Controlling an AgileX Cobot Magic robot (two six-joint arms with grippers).
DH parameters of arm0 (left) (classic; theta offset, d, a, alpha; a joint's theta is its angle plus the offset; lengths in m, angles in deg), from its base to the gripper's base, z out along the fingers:
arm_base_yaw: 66.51 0.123 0 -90
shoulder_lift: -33.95 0 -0.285 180
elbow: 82.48 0 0.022 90
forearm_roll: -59.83 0.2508 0 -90
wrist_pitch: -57.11 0 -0.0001 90
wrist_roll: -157.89 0.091 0 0
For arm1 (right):
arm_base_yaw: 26.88 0.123 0 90
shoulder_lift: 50.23 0 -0.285 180
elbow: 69.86 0 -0.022 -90
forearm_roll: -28.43 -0.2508 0 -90
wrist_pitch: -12.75 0 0.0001 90
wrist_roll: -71.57 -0.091 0 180
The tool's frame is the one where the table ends.
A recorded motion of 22 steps. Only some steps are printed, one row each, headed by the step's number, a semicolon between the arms.
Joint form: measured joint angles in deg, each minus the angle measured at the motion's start. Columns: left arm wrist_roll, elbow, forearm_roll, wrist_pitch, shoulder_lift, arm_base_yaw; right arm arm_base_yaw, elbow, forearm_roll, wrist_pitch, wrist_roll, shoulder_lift.
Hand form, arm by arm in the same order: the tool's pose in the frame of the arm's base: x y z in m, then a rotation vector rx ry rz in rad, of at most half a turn. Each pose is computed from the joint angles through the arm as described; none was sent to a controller.
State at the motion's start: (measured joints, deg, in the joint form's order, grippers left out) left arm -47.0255 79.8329 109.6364 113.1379 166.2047 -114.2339; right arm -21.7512 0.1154 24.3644 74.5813 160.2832 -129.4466
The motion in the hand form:
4: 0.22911 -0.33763 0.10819 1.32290 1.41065 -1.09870; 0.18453 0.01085 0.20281 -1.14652 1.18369 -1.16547
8: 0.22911 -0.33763 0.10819 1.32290 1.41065 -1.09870; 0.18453 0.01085 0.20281 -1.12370 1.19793 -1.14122
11: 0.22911 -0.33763 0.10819 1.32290 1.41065 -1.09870; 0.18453 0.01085 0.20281 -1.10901 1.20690 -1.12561
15: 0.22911 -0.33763 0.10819 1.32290 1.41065 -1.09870; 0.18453 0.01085 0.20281 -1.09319 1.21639 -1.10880
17: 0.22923 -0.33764 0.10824 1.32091 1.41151 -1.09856; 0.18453 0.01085 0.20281 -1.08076 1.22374 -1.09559
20: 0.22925 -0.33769 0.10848 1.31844 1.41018 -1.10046; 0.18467 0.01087 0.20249 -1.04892 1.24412 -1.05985
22: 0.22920 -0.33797 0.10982 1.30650 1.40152 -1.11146; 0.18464 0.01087 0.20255 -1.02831 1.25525 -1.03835
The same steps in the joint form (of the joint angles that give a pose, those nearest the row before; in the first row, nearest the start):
4: 0.00 0.00 0.00 0.00 0.00 0.00; 0.00 0.00 0.00 0.00 0.00 0.00
8: 0.00 0.00 0.00 0.00 0.00 0.00; 0.00 0.00 0.00 0.00 -1.84 0.00
11: 0.00 0.00 0.00 0.00 0.00 0.00; 0.00 0.00 0.00 0.00 -3.01 0.00
15: 0.00 0.00 0.00 0.00 0.00 0.00; 0.00 0.00 0.00 0.00 -4.28 0.00
17: 0.00 0.00 -0.10 0.00 0.00 0.00; 0.00 0.00 0.00 0.00 -5.27 0.00
20: 0.00 0.00 -0.19 0.14 0.00 0.00; 0.00 0.00 0.00 0.00 -7.91 -0.10
22: 0.00 0.00 -0.54 0.95 0.00 0.00; 0.00 0.00 0.00 0.00 -9.53 -0.08

